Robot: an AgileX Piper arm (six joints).
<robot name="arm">
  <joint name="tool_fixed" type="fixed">
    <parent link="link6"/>
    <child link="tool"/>
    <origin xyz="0 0 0"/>
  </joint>
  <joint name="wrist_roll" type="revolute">
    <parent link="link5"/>
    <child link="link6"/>
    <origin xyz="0.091 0 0" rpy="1.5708 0 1.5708"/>
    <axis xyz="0 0 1"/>
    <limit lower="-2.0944" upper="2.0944"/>
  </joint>
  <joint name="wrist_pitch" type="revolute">
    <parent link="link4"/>
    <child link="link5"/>
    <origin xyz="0 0 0" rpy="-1.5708 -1.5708 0"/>
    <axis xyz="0 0 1"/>
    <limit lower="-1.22" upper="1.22"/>
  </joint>
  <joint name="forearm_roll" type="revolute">
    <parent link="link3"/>
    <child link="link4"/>
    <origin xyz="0.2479 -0.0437 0" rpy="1.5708 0 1.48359"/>
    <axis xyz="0 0 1"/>
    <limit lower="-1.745" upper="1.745"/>
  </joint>
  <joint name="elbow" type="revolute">
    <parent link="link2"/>
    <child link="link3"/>
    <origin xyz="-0.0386 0.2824 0" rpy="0 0 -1.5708"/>
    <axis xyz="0 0 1"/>
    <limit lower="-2.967" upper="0"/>
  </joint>
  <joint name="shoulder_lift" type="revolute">
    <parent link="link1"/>
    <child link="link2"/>
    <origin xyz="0 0 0" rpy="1.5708 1.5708 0"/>
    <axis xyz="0 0 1"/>
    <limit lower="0" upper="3.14"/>
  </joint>
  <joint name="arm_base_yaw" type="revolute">
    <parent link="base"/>
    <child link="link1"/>
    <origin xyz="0 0 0.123" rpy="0 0 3.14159"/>
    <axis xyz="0 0 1"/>
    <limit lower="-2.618" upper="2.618"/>
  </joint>
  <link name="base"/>
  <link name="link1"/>
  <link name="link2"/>
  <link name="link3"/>
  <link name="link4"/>
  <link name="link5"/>
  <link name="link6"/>
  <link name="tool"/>
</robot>
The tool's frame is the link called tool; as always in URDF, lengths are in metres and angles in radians.
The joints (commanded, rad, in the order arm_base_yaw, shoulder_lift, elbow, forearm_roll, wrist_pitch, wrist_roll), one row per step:
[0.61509, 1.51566, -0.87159, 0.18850, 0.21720, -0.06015]
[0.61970, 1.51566, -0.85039, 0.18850, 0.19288, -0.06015]
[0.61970, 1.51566, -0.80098, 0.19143, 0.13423, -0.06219]
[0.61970, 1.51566, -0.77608, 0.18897, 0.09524, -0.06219]
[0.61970, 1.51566, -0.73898, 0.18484, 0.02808, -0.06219]
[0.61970, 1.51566, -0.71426, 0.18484, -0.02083, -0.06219]
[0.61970, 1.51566, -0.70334, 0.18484, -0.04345, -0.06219]
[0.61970, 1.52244, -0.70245, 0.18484, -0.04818, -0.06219]
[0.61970, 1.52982, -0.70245, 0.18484, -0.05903, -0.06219]
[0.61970, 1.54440, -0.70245, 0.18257, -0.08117, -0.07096]
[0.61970, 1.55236, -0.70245, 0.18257, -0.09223, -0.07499]
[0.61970, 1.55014, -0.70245, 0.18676, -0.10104, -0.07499]
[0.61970, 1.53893, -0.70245, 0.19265, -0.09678, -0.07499]
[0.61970, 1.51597, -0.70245, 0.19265, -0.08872, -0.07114]
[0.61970, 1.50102, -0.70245, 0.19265, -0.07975, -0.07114]
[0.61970, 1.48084, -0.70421, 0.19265, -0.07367, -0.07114]
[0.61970, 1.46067, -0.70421, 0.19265, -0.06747, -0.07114]
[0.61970, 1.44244, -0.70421, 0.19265, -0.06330, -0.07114]
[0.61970, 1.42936, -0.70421, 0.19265, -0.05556, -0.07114]
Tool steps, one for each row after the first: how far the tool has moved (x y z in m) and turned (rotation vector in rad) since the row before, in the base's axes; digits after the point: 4 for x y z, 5 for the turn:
[-0.0025, -0.0005, -0.0046, -0.00044, -0.00361, 0.00077]
[-0.0040, -0.0040, -0.0103, 0.00044, -0.00981, -0.00937]
[-0.0016, -0.0020, -0.0045, 0.00259, -0.01460, -0.00444]
[-0.0021, -0.0029, -0.0058, 0.00783, -0.02990, -0.00721]
[-0.0013, -0.0019, -0.0035, 0.00884, -0.02238, -0.00686]
[-0.0006, -0.0009, -0.0014, 0.00434, -0.01080, -0.00313]
[0.0005, 0.0003, -0.0019, -0.00223, 0.00212, -0.00065]
[0.0010, 0.0005, -0.0014, 0.00082, -0.00345, -0.00148]
[0.0021, 0.0010, -0.0028, -0.00504, -0.01229, 0.00408]
[0.0011, 0.0005, -0.0016, -0.00203, -0.00495, 0.00106]
[0.0004, 0.0000, 0.0013, 0.00788, -0.00774, -0.00406]
[-0.0009, -0.0006, 0.0031, 0.00802, -0.00291, -0.00345]
[-0.0019, -0.0012, 0.0063, 0.01213, -0.00992, -0.00118]
[-0.0015, -0.0009, 0.0038, 0.00449, -0.00435, 0.00129]
[-0.0015, -0.0009, 0.0060, 0.00989, -0.01257, 0.00089]
[-0.0018, -0.0012, 0.0055, 0.00879, -0.01103, 0.00092]
[-0.0017, -0.0011, 0.0050, 0.00861, -0.01122, 0.00063]
[-0.0015, -0.0009, 0.0032, 0.00391, -0.00395, 0.00118]

